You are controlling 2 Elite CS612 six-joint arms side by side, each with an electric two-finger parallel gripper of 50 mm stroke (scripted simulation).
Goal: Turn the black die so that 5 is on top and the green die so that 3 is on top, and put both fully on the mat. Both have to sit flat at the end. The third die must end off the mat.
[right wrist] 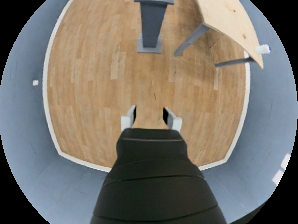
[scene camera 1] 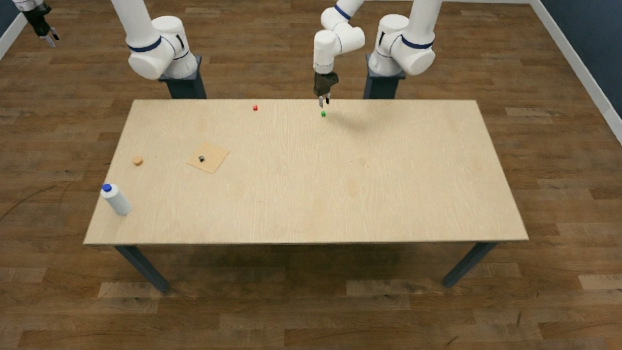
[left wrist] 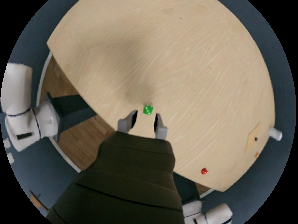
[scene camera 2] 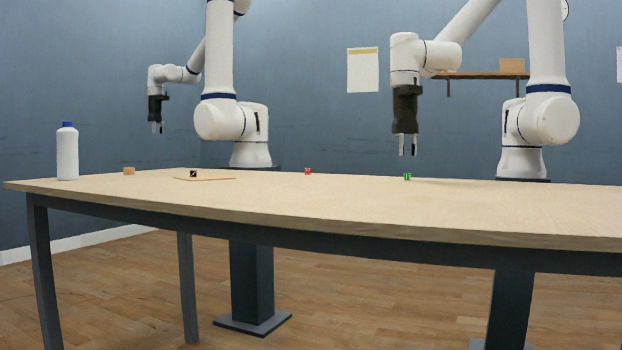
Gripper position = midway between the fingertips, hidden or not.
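Observation:
A white bottle [scene camera 2: 67,137] is there for me to see. So are my own grippers: my right gripper [right wrist: 149,111], and my left gripper [scene camera 2: 407,155], which I can see from its own wrist too, with the left gripper [left wrist: 146,117] visible there.

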